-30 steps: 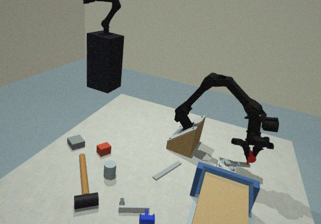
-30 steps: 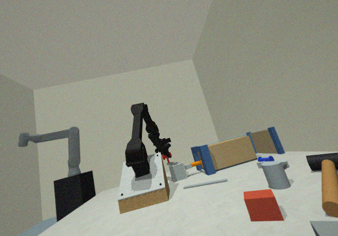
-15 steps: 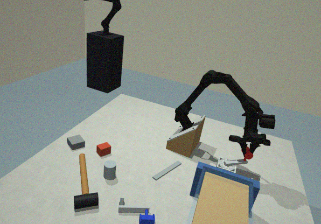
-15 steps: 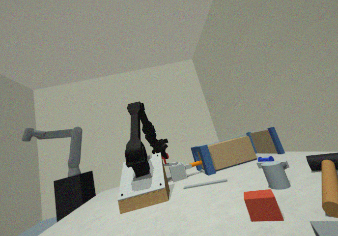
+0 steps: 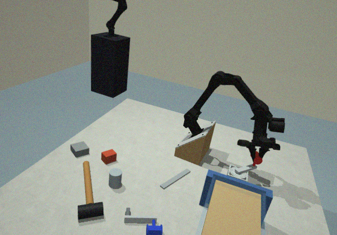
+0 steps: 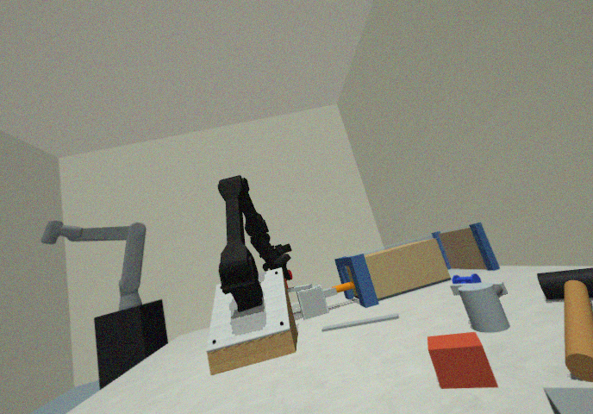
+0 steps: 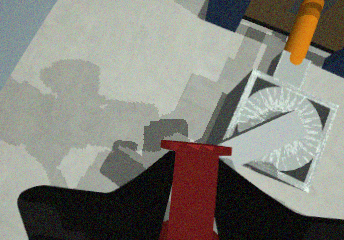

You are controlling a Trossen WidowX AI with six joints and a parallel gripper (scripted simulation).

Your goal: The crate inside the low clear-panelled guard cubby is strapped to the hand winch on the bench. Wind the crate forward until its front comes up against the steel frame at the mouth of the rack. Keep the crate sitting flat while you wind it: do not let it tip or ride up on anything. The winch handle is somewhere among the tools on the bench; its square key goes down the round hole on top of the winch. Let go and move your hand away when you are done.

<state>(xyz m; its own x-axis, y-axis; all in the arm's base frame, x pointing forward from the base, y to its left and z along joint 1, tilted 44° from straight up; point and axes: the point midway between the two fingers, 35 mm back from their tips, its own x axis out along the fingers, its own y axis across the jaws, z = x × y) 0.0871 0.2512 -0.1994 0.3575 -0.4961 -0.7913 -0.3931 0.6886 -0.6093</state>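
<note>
My gripper tip is 1 cm short of the red-knobbed crank handle, 3 cm to the left of it and 3 cm above it. From my gripper tip the other things lie so: blue steel frame: 22 cm ahead, 6 cm to the right, 3 cm below; red knob: 2 cm behind, 1 cm to the right; winch: 5 cm ahead, 7 cm to the right, 10 cm below.
</note>
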